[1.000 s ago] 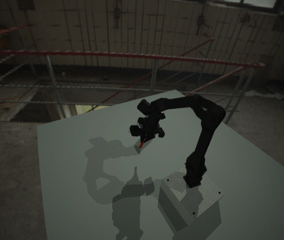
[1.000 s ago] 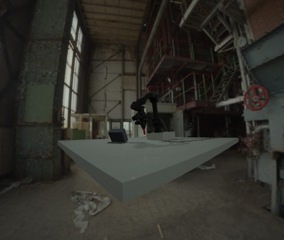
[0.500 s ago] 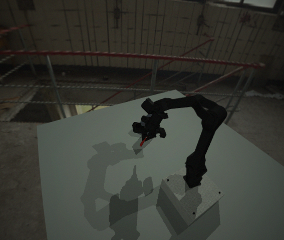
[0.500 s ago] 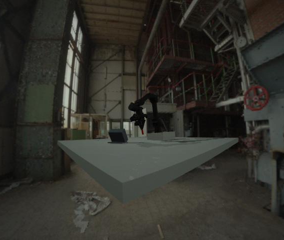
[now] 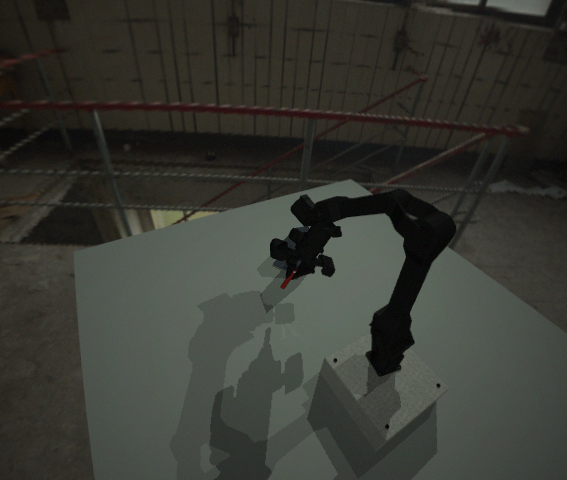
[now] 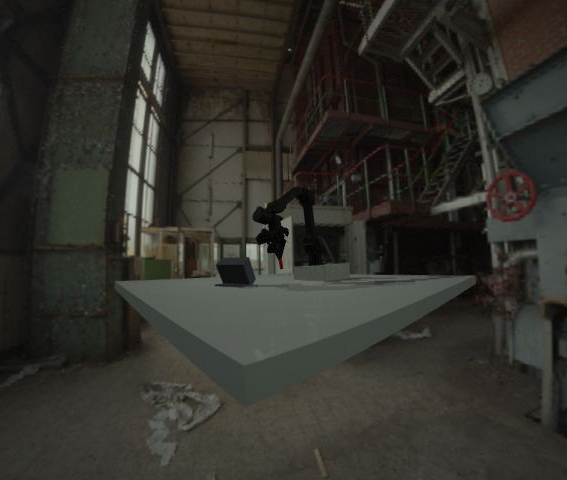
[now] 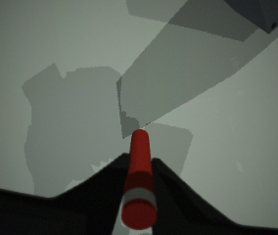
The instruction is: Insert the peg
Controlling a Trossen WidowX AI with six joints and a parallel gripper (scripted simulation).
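My gripper tip is now 16 cm short of the panel, 10 cm to the left of it and 5 cm above it. Round my gripper tip: red peg 2 cm above, 1 cm to the right.
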